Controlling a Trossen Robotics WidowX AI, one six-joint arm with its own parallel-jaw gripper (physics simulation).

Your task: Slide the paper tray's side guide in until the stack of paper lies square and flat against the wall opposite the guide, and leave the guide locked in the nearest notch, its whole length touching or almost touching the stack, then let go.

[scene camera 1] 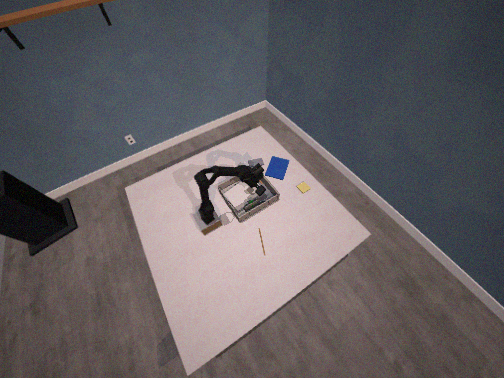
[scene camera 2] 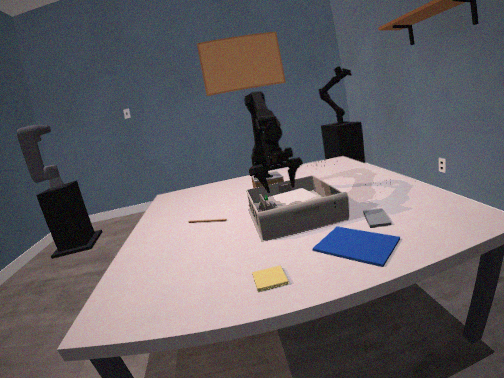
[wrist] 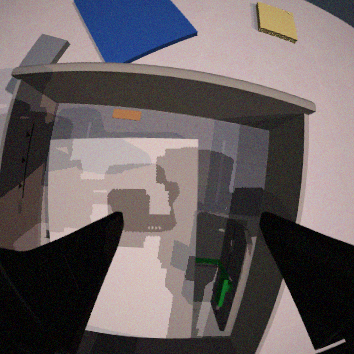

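Seen in the pictures: gripper, fingertip midpoint: [scene camera 1: 256, 188] [scene camera 2: 281, 190] [wrist: 192, 219]; arm's base, origin of the base link: [scene camera 1: 208, 218].
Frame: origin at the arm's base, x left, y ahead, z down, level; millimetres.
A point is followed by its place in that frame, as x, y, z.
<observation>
The grey paper tray [scene camera 1: 260, 211] {-152, 310, 67} [scene camera 2: 305, 216] {-27, 500, 33} [wrist: 165, 69] {-32, 487, -11} stands on the table. The white paper stack [scene camera 1: 236, 193] {51, 269, 42} [scene camera 2: 296, 197] {39, 287, 42} [wrist: 125, 295] {17, 259, 42} lies flat in it, its left edge along or close to the left wall in the wrist view. The dark side guide [wrist: 236, 250] {-102, 327, 21}, with a green part [scene camera 1: 251, 202] {-91, 291, 11} [scene camera 2: 266, 198] {-90, 305, 7} [wrist: 225, 287] {-87, 299, 2}, stands near the right wall there. A gap shows between guide and stack. My gripper [scene camera 1: 254, 189] {-51, 373, -31} [scene camera 2: 280, 189] {-51, 373, -31} [wrist: 192, 219] {-51, 373, -31} is open and empty, low over the tray, one finger over the stack's side, the other near the right wall. Whether a finger touches anything is unclear.
A blue book [scene camera 1: 277, 168] {33, 673, 75} [scene camera 2: 357, 245] {34, 695, 75} [wrist: 140, 30] {14, 627, 75}, a grey block [scene camera 1: 255, 162] {198, 582, 73} [scene camera 2: 377, 217] {192, 596, 73} [wrist: 44, 50] {179, 610, 73} and a yellow pad [scene camera 1: 303, 187] {-227, 687, 73} [scene camera 2: 270, 278] {-227, 699, 73} [wrist: 277, 22] {-224, 680, 73} lie beyond the tray. A brown stick [scene camera 1: 262, 242] {-329, 176, 77} [scene camera 2: 207, 220] {-318, 182, 76} lies beside it.
</observation>
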